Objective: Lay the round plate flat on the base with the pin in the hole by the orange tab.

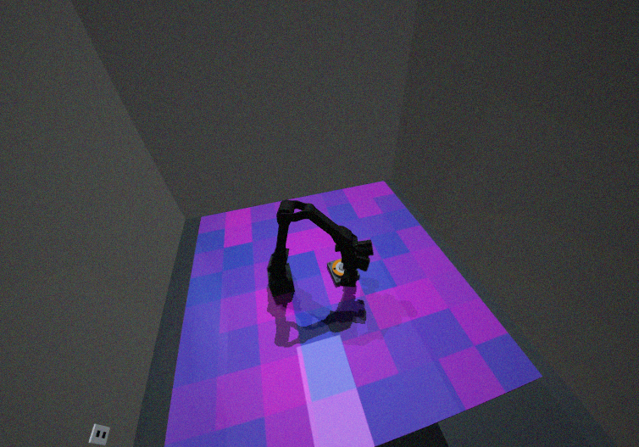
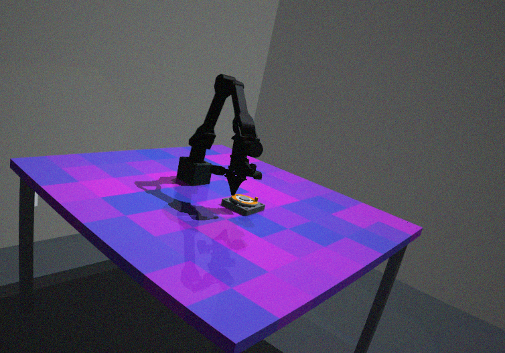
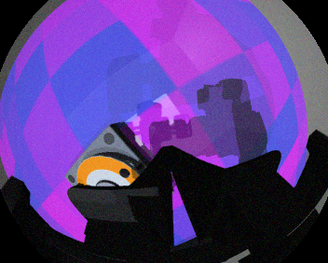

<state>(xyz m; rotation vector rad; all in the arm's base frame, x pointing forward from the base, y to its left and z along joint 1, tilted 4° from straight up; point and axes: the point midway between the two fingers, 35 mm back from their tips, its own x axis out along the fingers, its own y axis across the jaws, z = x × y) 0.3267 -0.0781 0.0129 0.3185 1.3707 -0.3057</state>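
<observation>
My gripper tip is now 100 mm to the right of the base, 50 mm above it and 20 mm past it.
</observation>
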